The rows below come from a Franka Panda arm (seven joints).
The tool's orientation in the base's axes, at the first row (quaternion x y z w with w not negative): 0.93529, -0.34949, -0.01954, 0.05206
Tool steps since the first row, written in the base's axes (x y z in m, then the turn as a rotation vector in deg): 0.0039, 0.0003, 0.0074, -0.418, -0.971, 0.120; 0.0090, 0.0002, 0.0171, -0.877, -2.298, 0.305; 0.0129, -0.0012, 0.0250, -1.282, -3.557, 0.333; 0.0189, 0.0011, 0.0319, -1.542, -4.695, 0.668; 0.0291, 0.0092, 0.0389, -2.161, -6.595, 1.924; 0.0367, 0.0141, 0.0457, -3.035, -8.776, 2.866; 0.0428, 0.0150, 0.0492, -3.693, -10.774, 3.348; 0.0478, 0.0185, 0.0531, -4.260, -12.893, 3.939
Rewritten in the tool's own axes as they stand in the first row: 0.0027, -0.0019, -0.0077, 0.321, 1.014, -0.007; 0.0067, -0.0041, -0.0177, 0.845, 2.330, -0.047; 0.0105, -0.0047, -0.0257, 1.365, 3.541, 0.060; 0.0135, -0.0096, -0.0332, 1.915, 4.602, -0.158; 0.0159, -0.0215, -0.0416, 2.693, 6.570, -1.202; 0.0185, -0.0294, -0.0493, 3.463, 8.881, -1.892; 0.0225, -0.0337, -0.0533, 4.277, 10.862, -2.156; 0.0239, -0.0391, -0.0578, 5.238, 12.887, -2.524
